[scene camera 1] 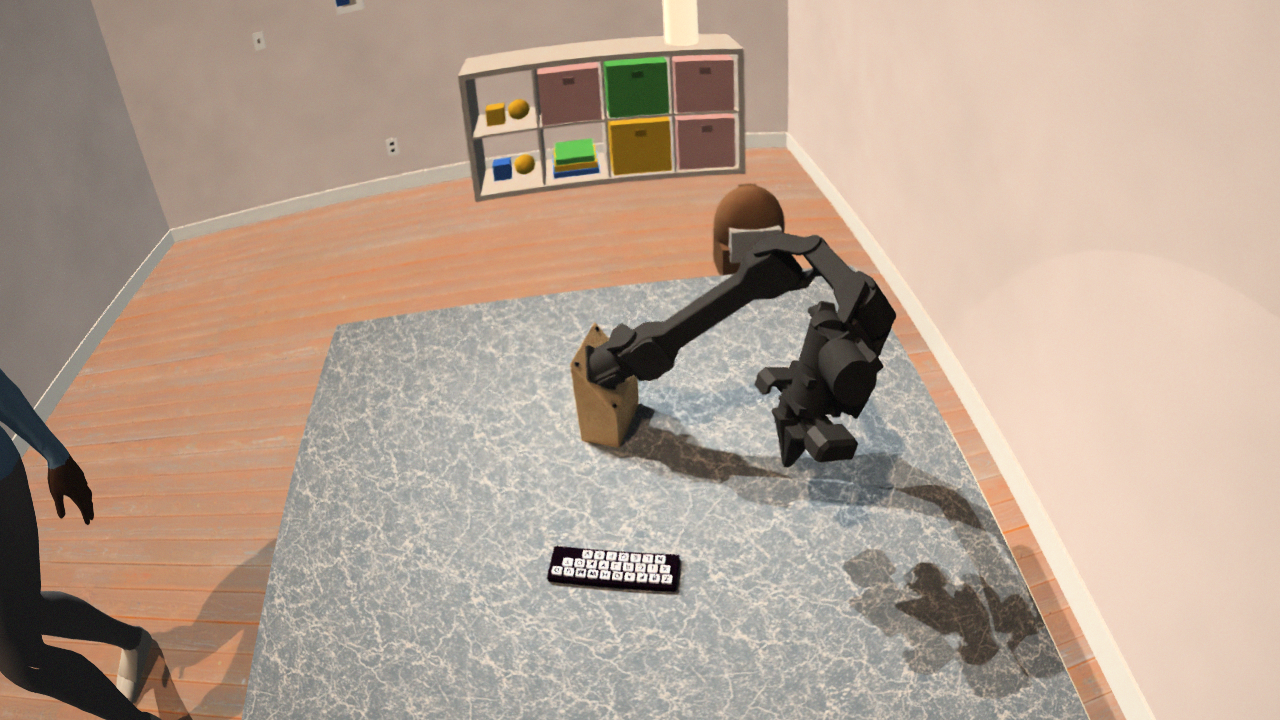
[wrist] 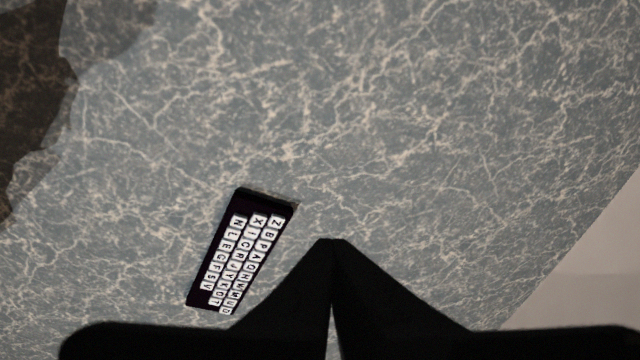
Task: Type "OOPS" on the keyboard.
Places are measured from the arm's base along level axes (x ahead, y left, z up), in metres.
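Pixels of known places: gripper, fingertip midpoint: (scene camera 1: 786, 465) (wrist: 330, 251); arm's base, origin of the base link: (scene camera 1: 599, 368).
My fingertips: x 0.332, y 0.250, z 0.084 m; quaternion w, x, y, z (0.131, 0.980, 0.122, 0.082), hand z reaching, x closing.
For each thing: its top centre in the pictures, then the offset to it from my fingertips.
- dark keyboard, middle of its top: (wrist: 233, 268) (scene camera 1: 612, 565) 0.000 m ahead, 0.247 m right, 0.202 m down
- P key, middle of its top: (wrist: 263, 246) (scene camera 1: 642, 577) 0.026 m ahead, 0.203 m right, 0.202 m down
- O key, middle of its top: (wrist: 219, 293) (scene camera 1: 579, 562) 0.009 m back, 0.298 m right, 0.202 m down
- S key, middle of its top: (wrist: 211, 276) (scene camera 1: 599, 554) 0.023 m back, 0.267 m right, 0.202 m down
A dark keyboard (scene camera 1: 614, 569) (wrist: 226, 267) with white letter keys lies flat on the marbled grey-blue surface. In the wrist view, it is left of the fingertips and tilted, with its letters turned sideways. The P key (wrist: 261, 245) is near the Z end of its outer row. The O key (wrist: 219, 294) and the S key (wrist: 210, 276) are near the opposite end. My gripper (scene camera 1: 787, 460) (wrist: 330, 251) is shut and empty, with its fingertips meeting. It is above the surface, apart from the keyboard; in the scene view it is up and to the right of it.
The arm's brown base block (scene camera 1: 601, 416) stands behind the keyboard in the scene view. A pale wall (scene camera 1: 1118, 268) runs along the right side. A person (scene camera 1: 22, 555) is at the left edge. A cube shelf (scene camera 1: 733, 42) and a brown rounded object (scene camera 1: 749, 210) are at the back.
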